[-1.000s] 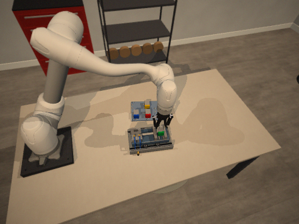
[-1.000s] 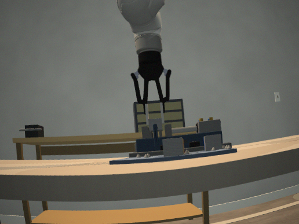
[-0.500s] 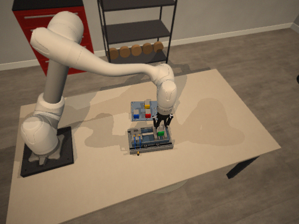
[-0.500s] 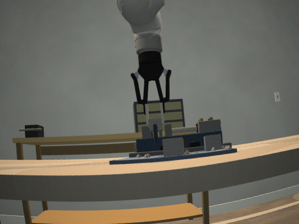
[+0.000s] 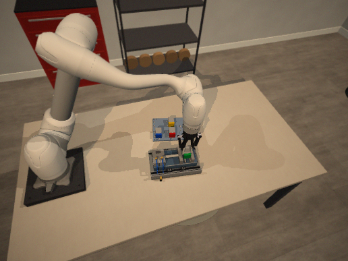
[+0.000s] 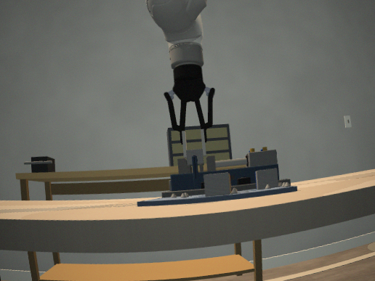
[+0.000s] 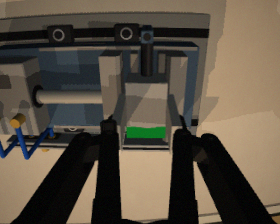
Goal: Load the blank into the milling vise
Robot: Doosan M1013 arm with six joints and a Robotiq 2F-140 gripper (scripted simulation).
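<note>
My gripper is now 30 mm above the green-ended blank. From my hand the other things lie so: work stop rod 50 mm to the left, 40 mm below; fixed jaw 60 mm below, 30 mm ahead; moving jaw 60 mm below, 40 mm behind.
</note>
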